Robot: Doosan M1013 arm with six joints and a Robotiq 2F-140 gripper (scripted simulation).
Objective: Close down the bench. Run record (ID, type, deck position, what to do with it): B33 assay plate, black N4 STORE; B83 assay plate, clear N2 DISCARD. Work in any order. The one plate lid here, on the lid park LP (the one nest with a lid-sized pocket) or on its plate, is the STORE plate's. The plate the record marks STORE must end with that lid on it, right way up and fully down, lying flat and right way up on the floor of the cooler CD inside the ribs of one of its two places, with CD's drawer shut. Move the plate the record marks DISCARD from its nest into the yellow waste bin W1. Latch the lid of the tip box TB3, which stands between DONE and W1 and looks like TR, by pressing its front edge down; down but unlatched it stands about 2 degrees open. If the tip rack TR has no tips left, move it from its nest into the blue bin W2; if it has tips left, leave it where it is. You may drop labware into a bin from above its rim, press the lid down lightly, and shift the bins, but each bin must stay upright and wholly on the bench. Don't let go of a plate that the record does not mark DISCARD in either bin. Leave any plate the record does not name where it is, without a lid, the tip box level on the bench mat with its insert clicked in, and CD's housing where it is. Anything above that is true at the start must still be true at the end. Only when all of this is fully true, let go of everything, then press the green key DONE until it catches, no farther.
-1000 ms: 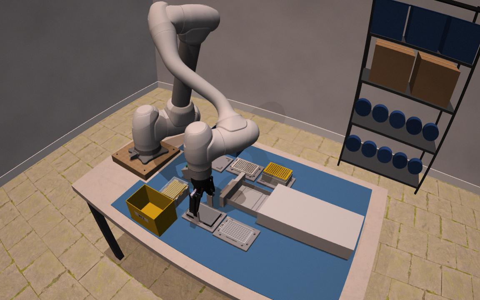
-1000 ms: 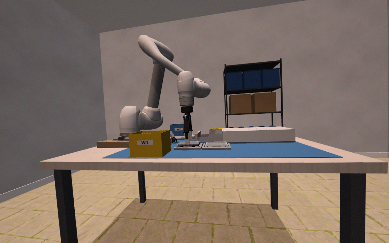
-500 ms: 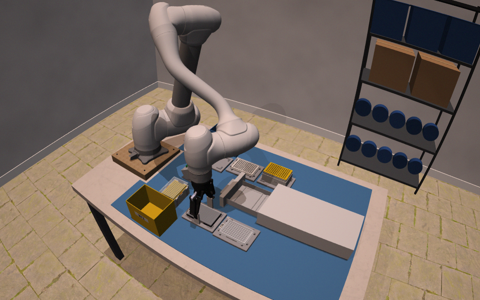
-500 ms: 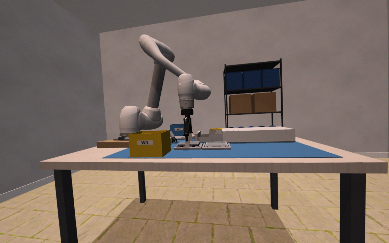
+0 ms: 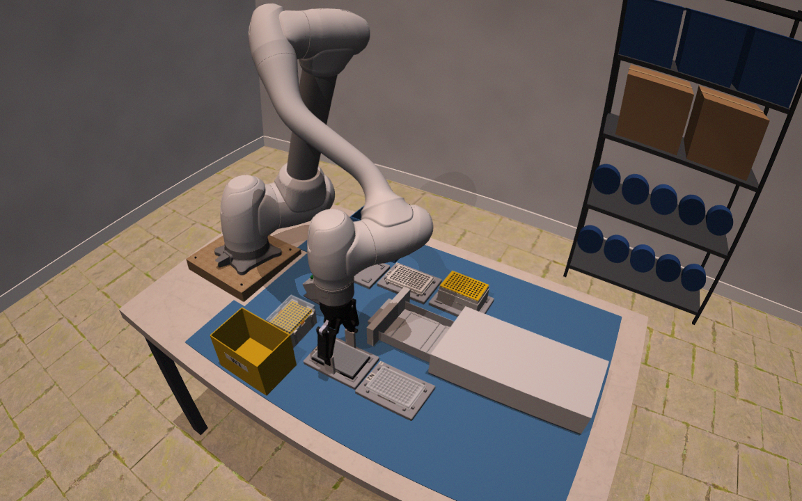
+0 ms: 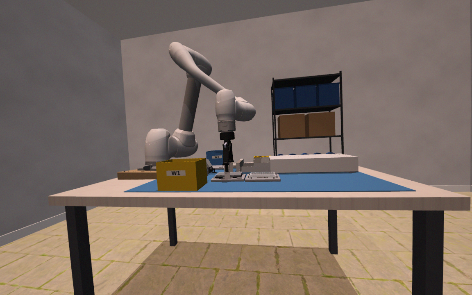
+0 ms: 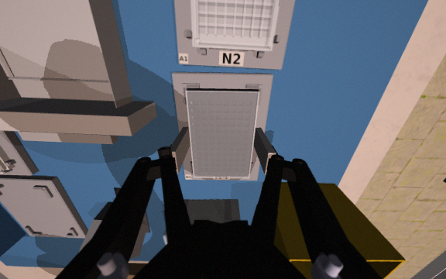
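Now: the clear plate lid 10 mm below my hand. Also, from my hand: nest N4 (30 mm below); nest N2 (170 mm ahead, 30 mm below, 20 mm to the left); black plate (20 mm below).
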